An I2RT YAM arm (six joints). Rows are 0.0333 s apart.
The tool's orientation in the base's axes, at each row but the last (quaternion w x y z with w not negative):
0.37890 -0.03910 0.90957 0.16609
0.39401 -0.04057 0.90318 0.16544
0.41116 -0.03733 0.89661 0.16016
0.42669 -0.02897 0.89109 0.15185
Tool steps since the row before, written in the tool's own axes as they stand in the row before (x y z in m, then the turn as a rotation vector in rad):
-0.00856 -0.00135 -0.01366 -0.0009 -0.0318 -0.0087
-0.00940 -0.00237 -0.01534 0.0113 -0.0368 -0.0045
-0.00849 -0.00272 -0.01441 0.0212 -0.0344 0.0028
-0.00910 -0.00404 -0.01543 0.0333 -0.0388 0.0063
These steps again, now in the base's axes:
-0.00290 -0.00627 0.01463 0.0010 -0.0329 -0.0023
-0.00378 -0.00784 0.01592 -0.0034 -0.0355 -0.0152
-0.00432 -0.00770 0.01446 -0.0051 -0.0303 -0.0264
-0.00509 -0.00911 0.01511 -0.0094 -0.0325 -0.0389

